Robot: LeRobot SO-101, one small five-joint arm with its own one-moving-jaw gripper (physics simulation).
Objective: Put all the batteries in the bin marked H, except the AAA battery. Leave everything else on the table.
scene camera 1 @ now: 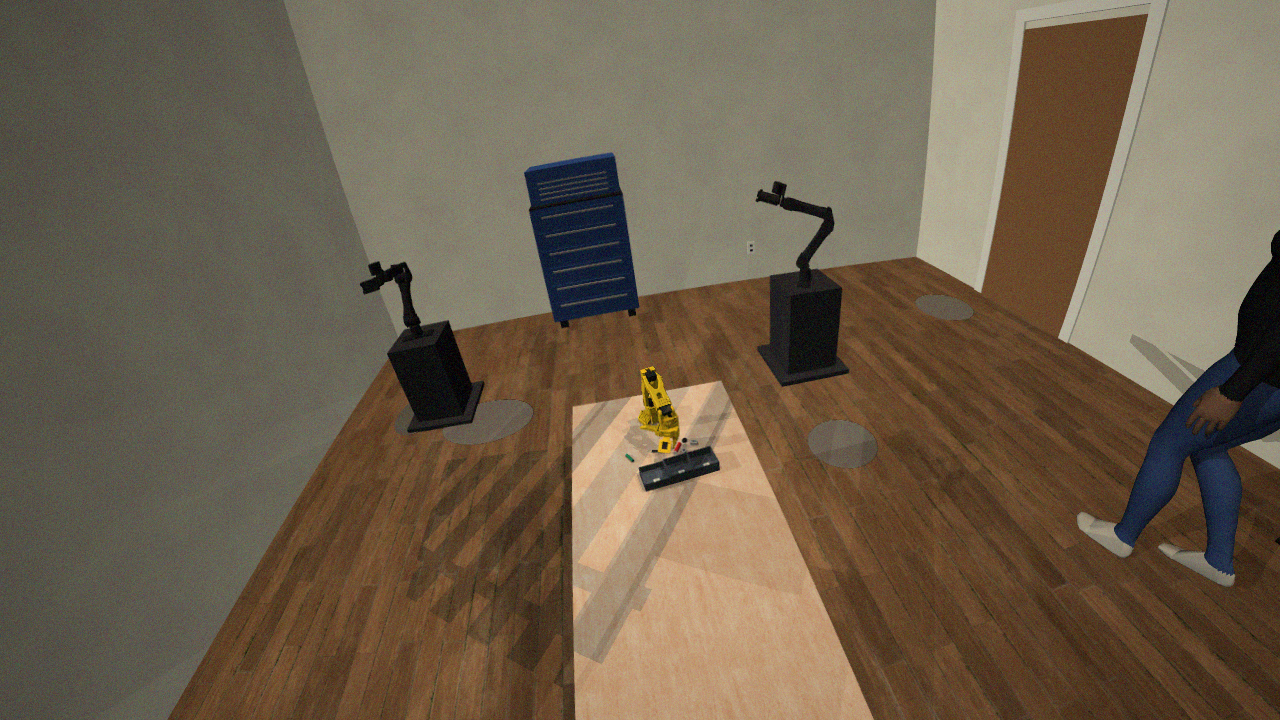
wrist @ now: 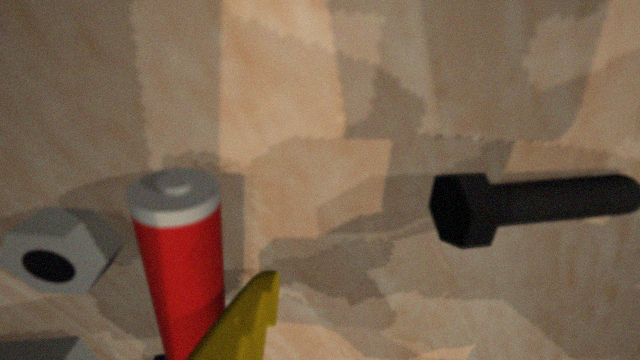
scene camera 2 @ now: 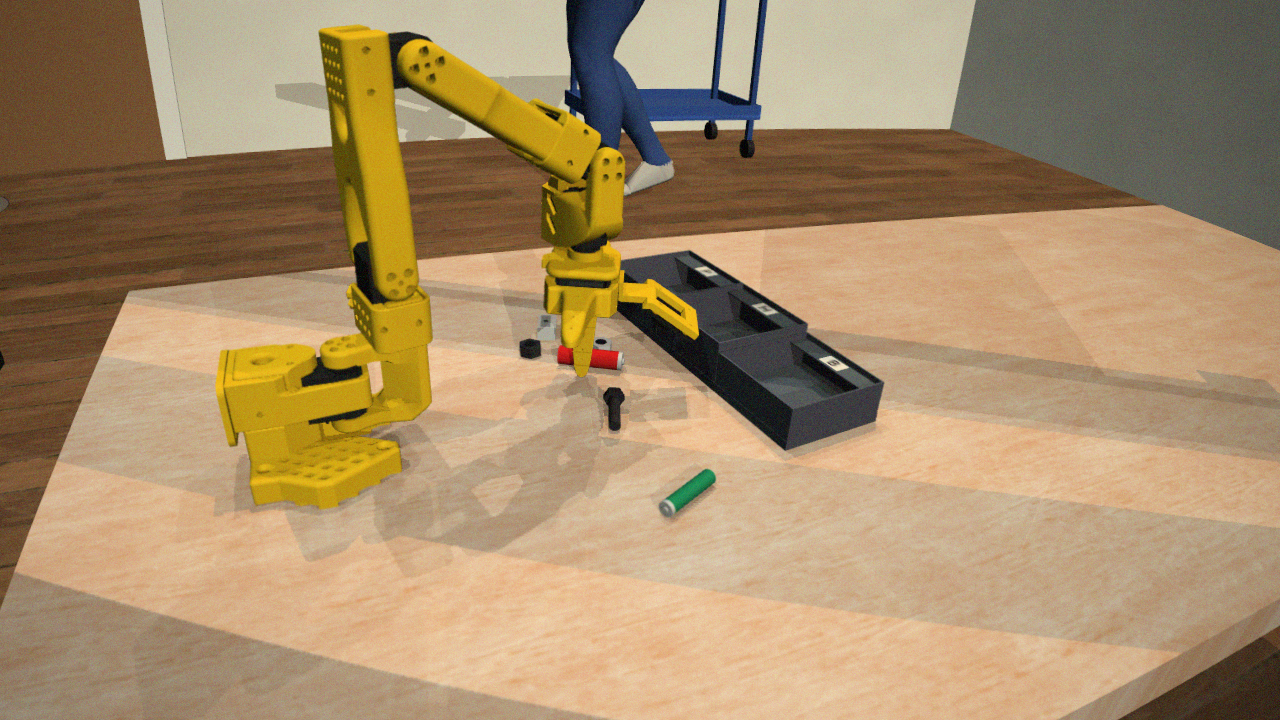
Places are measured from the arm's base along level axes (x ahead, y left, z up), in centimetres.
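Where they show: hand, tool point: (scene camera 1: pixel 672 447) (wrist: pixel 277 291) (scene camera 2: pixel 581 371); arm's base, link origin: (scene camera 1: pixel 653 421) (scene camera 2: pixel 355 448).
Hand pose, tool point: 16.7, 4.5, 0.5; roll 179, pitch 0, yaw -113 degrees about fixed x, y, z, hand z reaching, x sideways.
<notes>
Things, the pixels of their top centre, and the offset from my tool point, as dx, dy, dz.
- red battery, top centre: (wrist: pixel 174 310) (scene camera 2: pixel 591 349) (scene camera 1: pixel 677 446) +1.3, +1.4, +0.9
- slimmer green battery, top centre: (scene camera 2: pixel 688 486) (scene camera 1: pixel 629 456) +1.4, -15.4, +0.5
- dark tray, top centre: (scene camera 2: pixel 732 310) (scene camera 1: pixel 678 464) +12.3, +0.1, +3.4
- middle bin's label, top centre: (scene camera 2: pixel 764 308) +15.5, +0.5, +3.0
- black bolt, top centre: (wrist: pixel 568 229) (scene camera 2: pixel 614 400) +0.5, -5.7, +0.9
- grey nut, top centre: (wrist: pixel 49 267) (scene camera 2: pixel 600 341) +2.8, +3.5, +0.4
- black nut, top centre: (scene camera 2: pixel 530 343) -2.6, +4.7, +0.4
- grey part, top centre: (scene camera 2: pixel 547 320) -0.4, +7.7, +0.6
A red battery (scene camera 1: pixel 677 446) (scene camera 2: pixel 605 360) (wrist: pixel 187 270) lies on the table beside my fixed jaw. A slimmer green battery (scene camera 1: pixel 629 457) (scene camera 2: pixel 689 491) lies nearer in scene camera 2. The dark tray (scene camera 1: pixel 684 477) (scene camera 2: pixel 751 402) has three bins. The middle bin's label (scene camera 2: pixel 765 308) looks like H; the near label looks like B; the far one is unclear. My gripper (scene camera 2: pixel 639 353) is open and empty. In the wrist view one notched jaw (wrist: pixel 245 320) shows, overlapping the lower right side of the red battery; the moving jaw is swung out of the picture.
A black bolt (scene camera 2: pixel 613 409) (wrist: pixel 550 200) lies to the right of the red battery in the wrist view. A grey nut (scene camera 2: pixel 602 342) (wrist: pixel 45 225) lies close on its other side. A black nut (scene camera 2: pixel 529 348) and a grey part (scene camera 2: pixel 546 327) are near the battery's far side.
</notes>
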